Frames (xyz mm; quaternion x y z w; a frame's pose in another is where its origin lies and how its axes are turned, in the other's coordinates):
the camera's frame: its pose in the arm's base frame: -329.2 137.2 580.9 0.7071 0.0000 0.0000 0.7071
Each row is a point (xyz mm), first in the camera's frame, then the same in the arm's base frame.
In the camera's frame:
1: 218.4 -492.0 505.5
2: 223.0 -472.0 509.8
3: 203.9 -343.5 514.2
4: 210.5 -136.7 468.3
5: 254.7 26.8 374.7
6: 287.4 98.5 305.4
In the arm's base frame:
1: -110.8 -368.3 88.9
2: -106.2 -372.6 108.9
3: -125.3 -377.0 237.4
4: -118.7 -331.1 444.2
5: -74.5 -237.5 607.7
6: -41.8 -168.2 679.4

